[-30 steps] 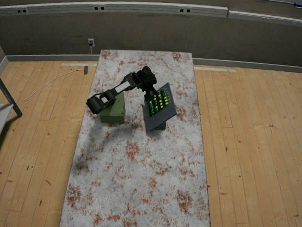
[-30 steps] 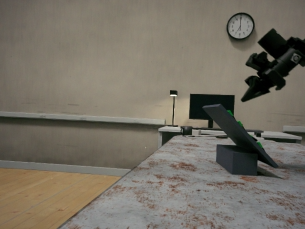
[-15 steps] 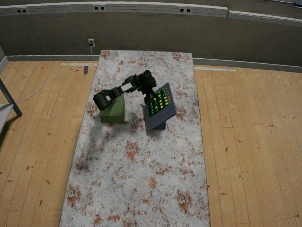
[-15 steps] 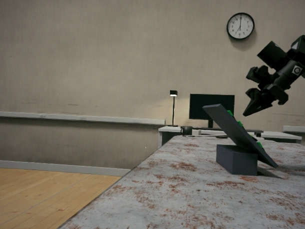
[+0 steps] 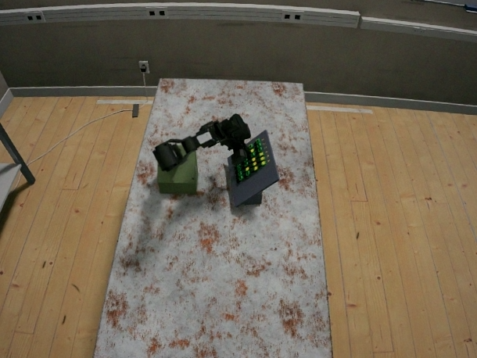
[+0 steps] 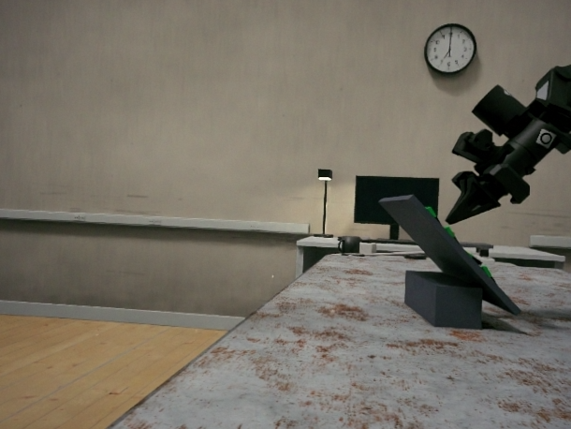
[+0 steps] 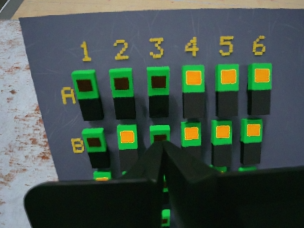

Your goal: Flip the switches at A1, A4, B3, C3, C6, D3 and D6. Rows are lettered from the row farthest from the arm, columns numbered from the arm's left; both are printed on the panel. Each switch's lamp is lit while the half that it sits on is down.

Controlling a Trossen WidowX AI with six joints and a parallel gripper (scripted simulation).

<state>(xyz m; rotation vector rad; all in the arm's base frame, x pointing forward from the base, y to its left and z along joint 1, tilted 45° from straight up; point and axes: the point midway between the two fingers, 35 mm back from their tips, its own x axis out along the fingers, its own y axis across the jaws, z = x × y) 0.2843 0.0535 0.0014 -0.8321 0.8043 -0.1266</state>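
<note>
My gripper is now 2 cm short of the rocker switch B1, 5 cm to the right of it and 4 cm above it.
</note>
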